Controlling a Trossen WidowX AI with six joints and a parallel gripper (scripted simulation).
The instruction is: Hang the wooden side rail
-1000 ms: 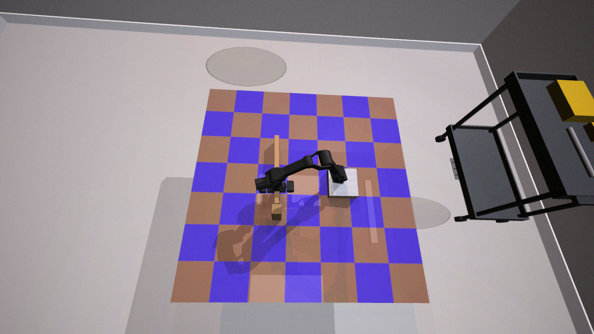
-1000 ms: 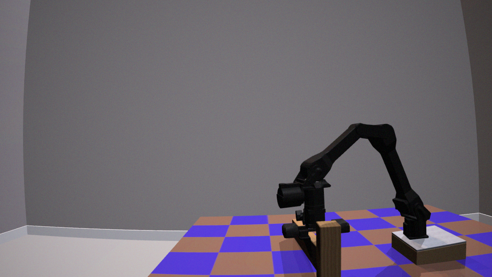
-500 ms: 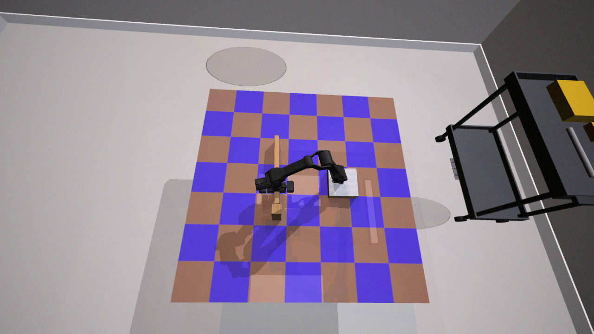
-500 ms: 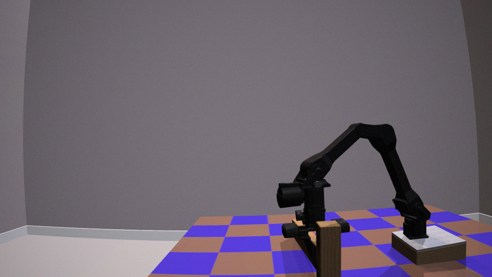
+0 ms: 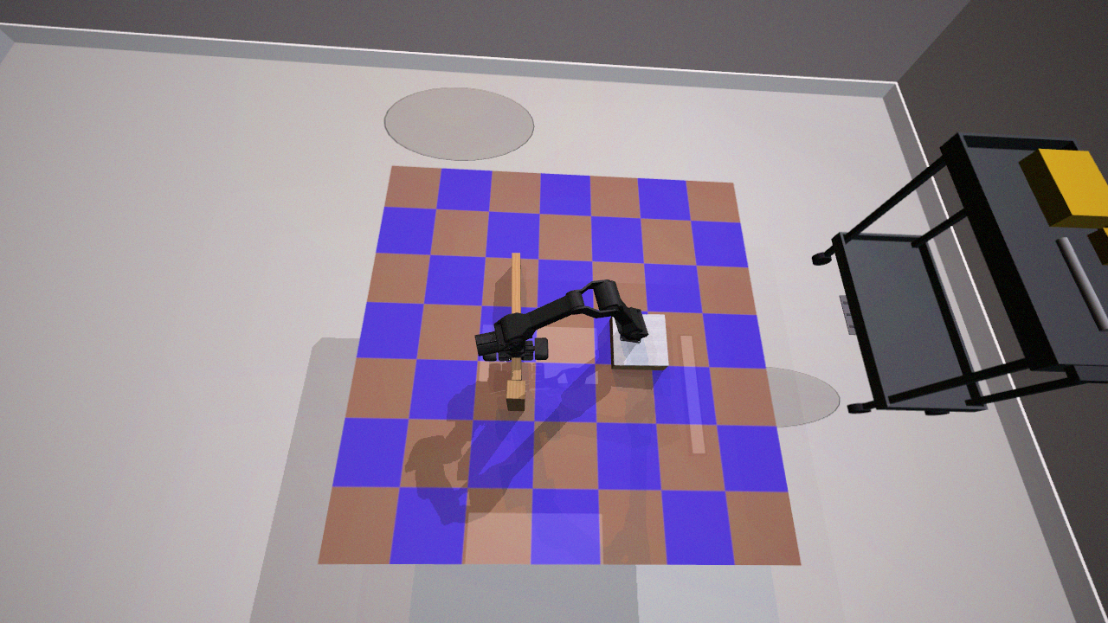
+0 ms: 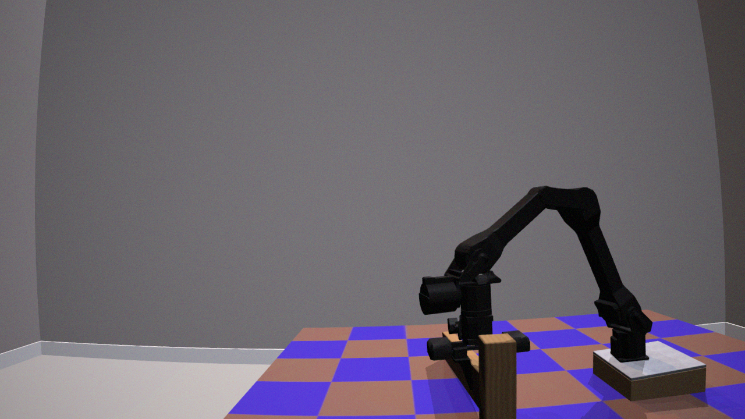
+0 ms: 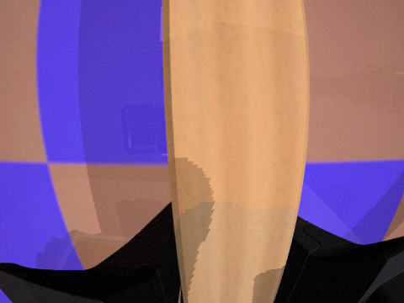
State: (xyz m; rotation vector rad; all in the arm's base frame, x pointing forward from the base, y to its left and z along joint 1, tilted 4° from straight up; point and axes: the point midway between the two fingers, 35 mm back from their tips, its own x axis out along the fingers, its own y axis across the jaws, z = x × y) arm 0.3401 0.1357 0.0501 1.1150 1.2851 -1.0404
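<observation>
My gripper tip is now 12 cm to the right of the wooden headboard post, 4 cm below it and 2 cm past it.
</observation>
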